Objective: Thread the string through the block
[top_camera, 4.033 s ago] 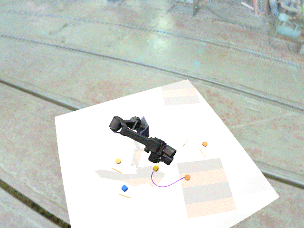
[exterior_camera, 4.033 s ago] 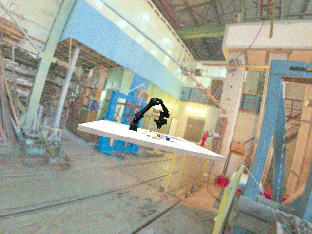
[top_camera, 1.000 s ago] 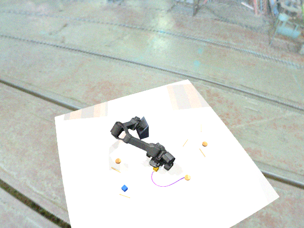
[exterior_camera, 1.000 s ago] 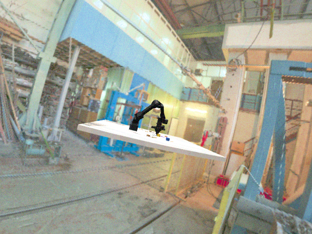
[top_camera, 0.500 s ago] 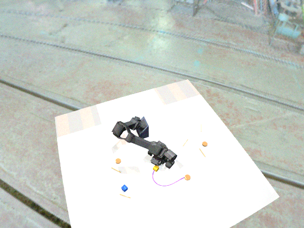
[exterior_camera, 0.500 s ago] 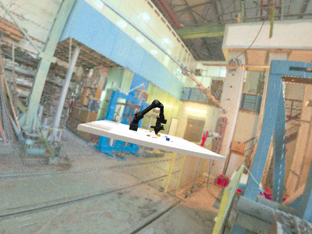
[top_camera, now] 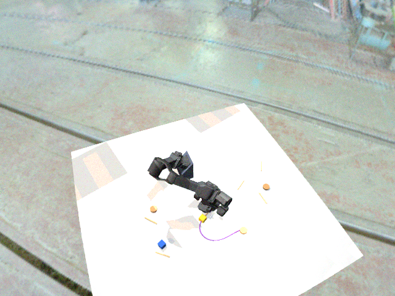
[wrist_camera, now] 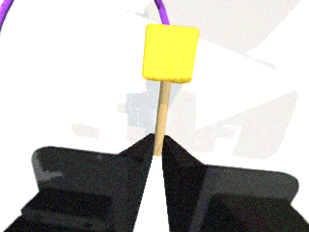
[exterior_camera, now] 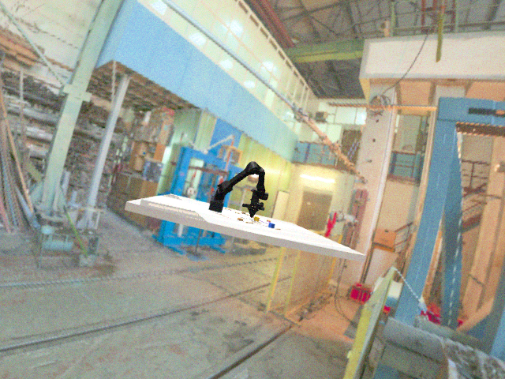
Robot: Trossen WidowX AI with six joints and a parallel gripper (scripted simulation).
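Right now the yellow wooden block is 30 mm ahead of my gripper tip, 50 mm to the right of it and 10 mm above it. The rest, counted from my gripper tip: blue cube: 100 mm ahead, 290 mm to the right, 10 mm above; then thin wooden stick: 20 mm ahead, 30 mm to the right, 10 mm above; then round button: 170 mm ahead, 120 mm to the left.
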